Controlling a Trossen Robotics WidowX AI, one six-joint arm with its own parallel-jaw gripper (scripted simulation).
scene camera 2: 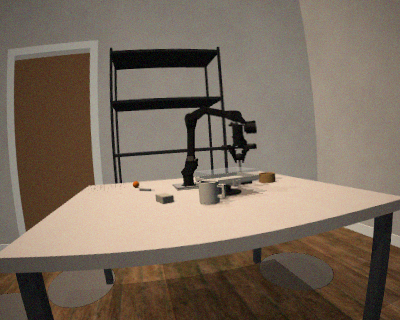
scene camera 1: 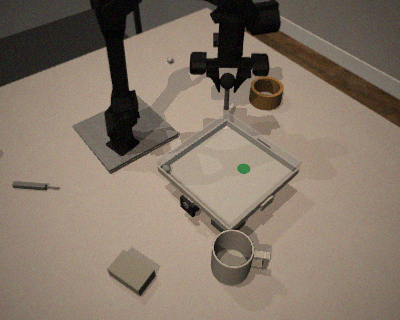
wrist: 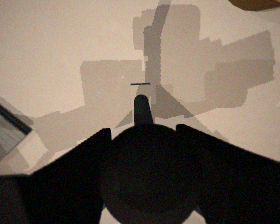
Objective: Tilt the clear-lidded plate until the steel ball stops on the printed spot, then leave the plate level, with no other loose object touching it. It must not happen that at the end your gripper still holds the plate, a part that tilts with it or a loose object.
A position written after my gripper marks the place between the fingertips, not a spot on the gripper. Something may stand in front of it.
I see my gripper (scene camera 1: 226, 91), a grey block (scene camera 1: 131, 272) and a clear-lidded plate (scene camera 1: 229, 170).
My gripper also shows in the wrist view (wrist: 143, 134). The clear-lidded plate also shows in scene camera 2 (scene camera 2: 233, 175). The wrist view misses the grey block: it is out of frame.
